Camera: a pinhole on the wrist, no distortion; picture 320 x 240 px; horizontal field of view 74.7 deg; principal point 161.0 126.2 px. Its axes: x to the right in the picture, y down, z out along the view. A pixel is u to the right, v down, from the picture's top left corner.
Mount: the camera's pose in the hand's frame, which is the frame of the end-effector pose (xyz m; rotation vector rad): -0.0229 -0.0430 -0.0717 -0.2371 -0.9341 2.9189
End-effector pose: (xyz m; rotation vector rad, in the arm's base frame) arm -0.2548 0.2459 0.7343 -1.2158 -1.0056 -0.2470
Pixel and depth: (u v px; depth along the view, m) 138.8 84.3 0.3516
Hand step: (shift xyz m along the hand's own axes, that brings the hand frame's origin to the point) -0.0436 -0.1908 0.2564
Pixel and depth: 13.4 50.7 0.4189
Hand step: 0.2006 -0.1924 0.3898
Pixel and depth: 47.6 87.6 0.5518
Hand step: 0.1810 -0.3087 0.4684
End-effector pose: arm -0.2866 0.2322 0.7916 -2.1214 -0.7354 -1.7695
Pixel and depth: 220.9 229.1 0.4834
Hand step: -0.2439 -0.4967 0.1614
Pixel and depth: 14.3 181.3 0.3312
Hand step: 0.1488 -0.3287 0.1730
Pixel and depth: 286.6 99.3 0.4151
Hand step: -0.3364 -0.2092 0.2616
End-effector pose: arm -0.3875 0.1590 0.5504 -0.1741 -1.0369 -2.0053
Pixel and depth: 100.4 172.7 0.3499
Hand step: 0.0171 -0.3172 0.1771
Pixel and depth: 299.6 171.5 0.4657
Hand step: -0.4059 -0.3567 0.2053
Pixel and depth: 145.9 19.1 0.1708
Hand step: -0.0378 -0.0710 0.1179
